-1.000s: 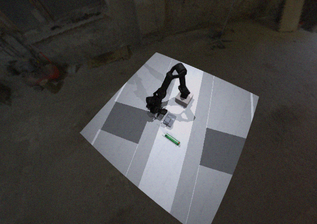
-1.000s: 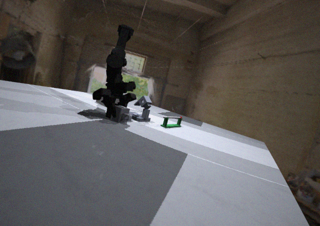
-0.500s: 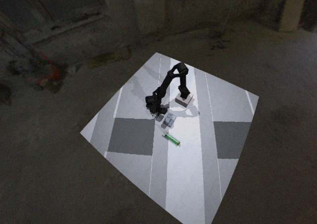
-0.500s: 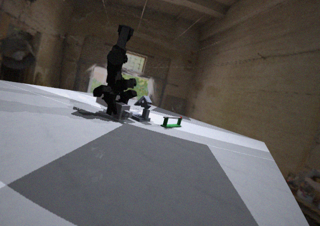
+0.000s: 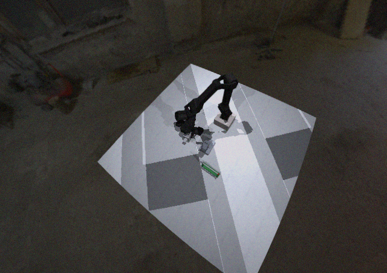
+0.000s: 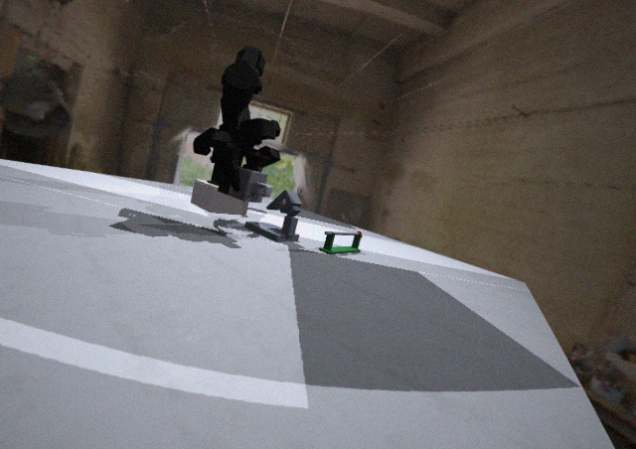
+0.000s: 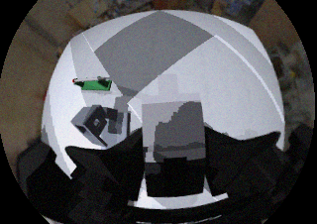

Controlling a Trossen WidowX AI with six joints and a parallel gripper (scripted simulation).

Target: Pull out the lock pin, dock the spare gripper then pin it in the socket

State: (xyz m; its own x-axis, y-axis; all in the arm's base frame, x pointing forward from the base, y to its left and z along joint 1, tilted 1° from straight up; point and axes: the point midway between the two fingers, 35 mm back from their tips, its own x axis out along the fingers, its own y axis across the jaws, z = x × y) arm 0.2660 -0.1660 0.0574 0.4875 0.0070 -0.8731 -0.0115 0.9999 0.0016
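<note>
My gripper tip is now 14 cm to the right of the grey mount and 4 cm above it. Also, from my gripper tip: green cradle 23 cm to the left, 12 cm ahead, 7 cm below; then black spare gripper 1 cm above.
</note>
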